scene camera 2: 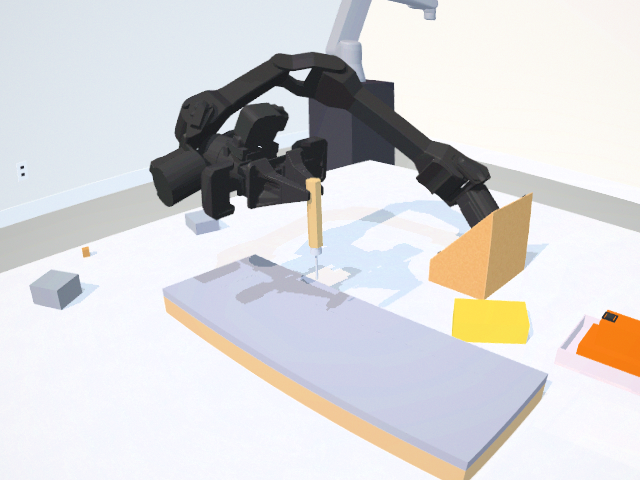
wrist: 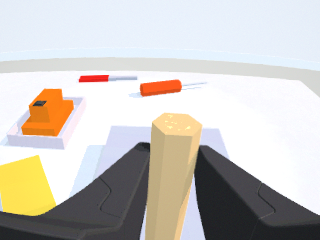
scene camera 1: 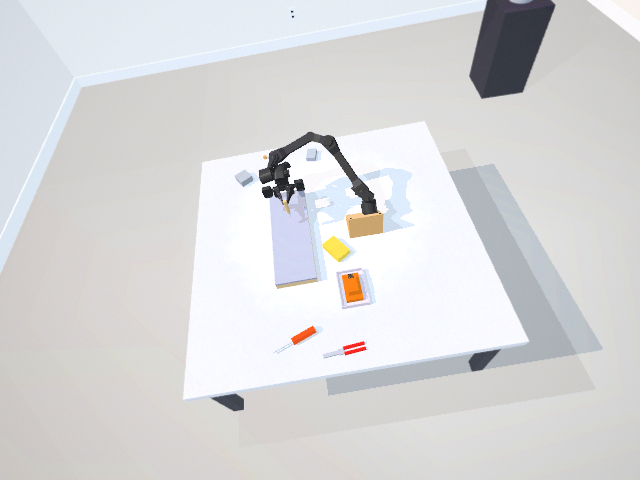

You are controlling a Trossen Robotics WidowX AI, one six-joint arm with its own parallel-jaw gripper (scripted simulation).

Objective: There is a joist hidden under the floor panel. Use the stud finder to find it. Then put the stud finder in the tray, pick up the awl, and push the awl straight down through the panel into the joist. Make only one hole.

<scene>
The gripper carries an awl. Also in view: an orange stud finder and a yellow block.
The gripper is seen too in the wrist view.
</scene>
